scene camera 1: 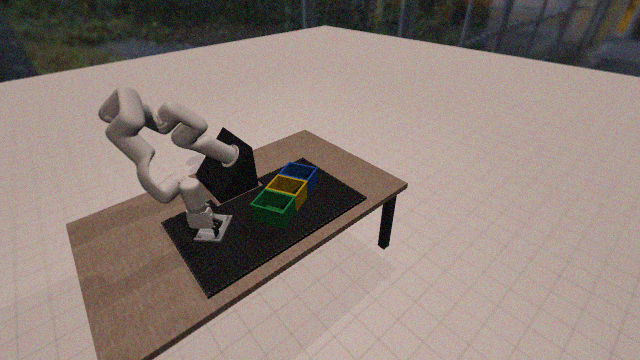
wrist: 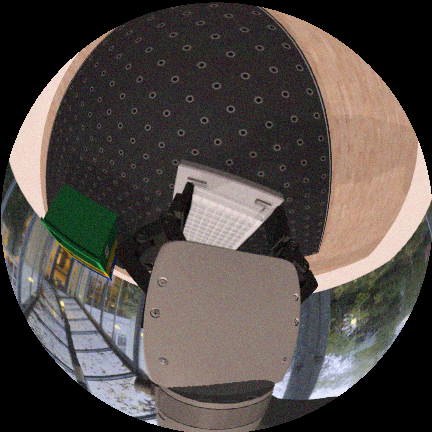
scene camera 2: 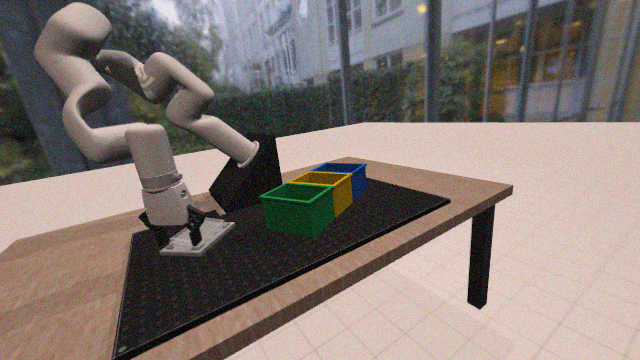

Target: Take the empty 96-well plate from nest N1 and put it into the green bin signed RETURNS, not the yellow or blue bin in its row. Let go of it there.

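Where they show: gripper, fingertip midpoint: point(scene camera 1: 206, 235) point(wrist: 233, 203) point(scene camera 2: 180, 243); arm's base, origin of the base link: point(scene camera 1: 230, 156) point(scene camera 2: 249, 155).
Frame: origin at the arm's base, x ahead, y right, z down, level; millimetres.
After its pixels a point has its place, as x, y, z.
Note:
The white 96-well plate point(scene camera 2: 215, 229) @[307, 191, 136] point(wrist: 215, 220) @[318, 251, 130] lies flat in the pale grey nest point(scene camera 1: 227, 220) point(scene camera 2: 182, 252) @[355, 277, 150] point(wrist: 235, 189) @[340, 281, 149] on the mat; the wrist's housing hides part of it in the wrist view. My gripper point(scene camera 2: 178, 239) @[334, 277, 134] point(wrist: 233, 203) @[334, 277, 134] is open and low over the nest, with one finger on each side of the plate and nothing clamped. In scene camera 1 the hand partly covers plate and nest. The green bin point(scene camera 1: 274, 212) @[450, -2, 74] point(scene camera 2: 292, 212) @[438, 7, 96] point(wrist: 82, 217) @[405, 28, 119] stands upright at the near end of the bin row; no sign is readable on it.
The yellow bin point(scene camera 1: 301, 198) @[393, -177, 120] point(scene camera 2: 343, 198) @[392, -178, 121] stands directly behind the green one, and the blue bin point(scene camera 1: 312, 183) @[324, -290, 120] point(scene camera 2: 359, 182) @[325, -289, 111] behind that. The black arm mount point(scene camera 1: 227, 175) @[64, 57, 62] point(scene camera 2: 257, 175) @[109, 7, 61] stands beside the black mat point(scene camera 1: 225, 275) @[563, 288, 160] point(scene camera 2: 200, 300) @[556, 251, 160] point(wrist: 200, 100) @[435, 285, 160] on the wooden table point(scene camera 1: 115, 300) @[412, 653, 173] point(scene camera 2: 55, 285) @[268, 548, 173] point(wrist: 365, 150) @[349, 474, 173].

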